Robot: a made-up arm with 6 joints. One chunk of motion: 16 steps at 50 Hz.
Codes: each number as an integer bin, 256 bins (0 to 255) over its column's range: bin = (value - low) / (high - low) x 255, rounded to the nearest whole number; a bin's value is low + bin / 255 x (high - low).
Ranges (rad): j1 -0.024..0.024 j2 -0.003..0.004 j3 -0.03..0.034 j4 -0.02..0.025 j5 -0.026..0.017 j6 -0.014..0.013
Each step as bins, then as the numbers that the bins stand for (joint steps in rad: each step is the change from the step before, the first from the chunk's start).
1 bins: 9 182 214 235 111 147
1 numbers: -0.02231 0.00200 0.02371 0.02147 -0.00728 0.00156
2 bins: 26 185 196 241 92 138
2 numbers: -0.01911 0.00208 0.01919 0.02253 -0.01049 0.00061
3 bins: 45 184 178 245 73 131
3 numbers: -0.01553 0.00205 0.01467 0.02324 -0.01369 -0.00013
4 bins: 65 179 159 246 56 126
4 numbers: -0.01176 0.00191 0.00991 0.02341 -0.01656 -0.00066
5 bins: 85 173 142 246 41 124
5 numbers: -0.00800 0.00175 0.00564 0.02341 -0.01909 -0.00087
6 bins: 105 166 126 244 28 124
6 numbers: -0.00424 0.00156 0.00162 0.02306 -0.02128 -0.00087
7 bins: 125 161 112 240 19 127
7 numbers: -0.00047 0.00142 -0.00189 0.02235 -0.02280 -0.00055
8 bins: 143 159 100 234 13 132
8 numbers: 0.00292 0.00136 -0.00490 0.02129 -0.02381 -0.00002
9 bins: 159 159 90 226 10 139
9 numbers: 0.00593 0.00136 -0.00741 0.01988 -0.02431 0.00072
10 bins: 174 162 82 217 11 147
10 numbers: 0.00875 0.00145 -0.00942 0.01829 -0.02415 0.00156
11 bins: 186 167 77 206 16 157
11 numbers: 0.01101 0.00158 -0.01067 0.01635 -0.02330 0.00262
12 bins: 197 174 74 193 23 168
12 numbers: 0.01308 0.00178 -0.01143 0.01406 -0.02212 0.00379
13 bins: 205 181 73 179 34 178
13 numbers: 0.01459 0.00197 -0.01168 0.01159 -0.02027 0.00485
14 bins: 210 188 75 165 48 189
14 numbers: 0.01553 0.00216 -0.01118 0.00912 -0.01791 0.00601
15 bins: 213 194 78 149 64 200
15 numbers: 0.01609 0.00233 -0.01042 0.00629 -0.01521 0.00718
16 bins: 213 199 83 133 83 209
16 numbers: 0.01609 0.00246 -0.00917 0.00347 -0.01200 0.00813
